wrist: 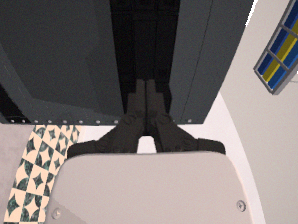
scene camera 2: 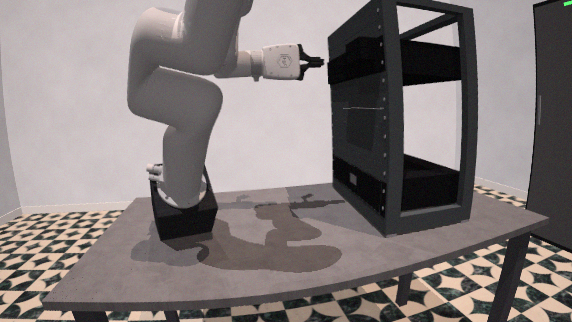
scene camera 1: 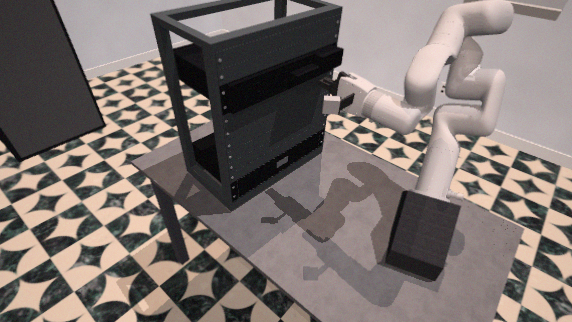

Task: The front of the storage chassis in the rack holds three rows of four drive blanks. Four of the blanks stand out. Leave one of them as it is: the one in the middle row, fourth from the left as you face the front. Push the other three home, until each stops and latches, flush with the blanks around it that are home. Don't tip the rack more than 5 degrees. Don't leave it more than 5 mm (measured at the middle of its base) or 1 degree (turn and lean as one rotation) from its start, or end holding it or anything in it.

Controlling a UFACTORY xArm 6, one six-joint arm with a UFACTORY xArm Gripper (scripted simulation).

Labels:
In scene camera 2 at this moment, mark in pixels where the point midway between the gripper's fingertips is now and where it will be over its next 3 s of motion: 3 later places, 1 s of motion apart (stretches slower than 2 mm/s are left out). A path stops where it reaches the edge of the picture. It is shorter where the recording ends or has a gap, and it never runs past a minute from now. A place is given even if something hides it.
My gripper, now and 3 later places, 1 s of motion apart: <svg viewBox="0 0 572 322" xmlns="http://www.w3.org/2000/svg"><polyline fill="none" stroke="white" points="323,62 337,62 341,62 346,63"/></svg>

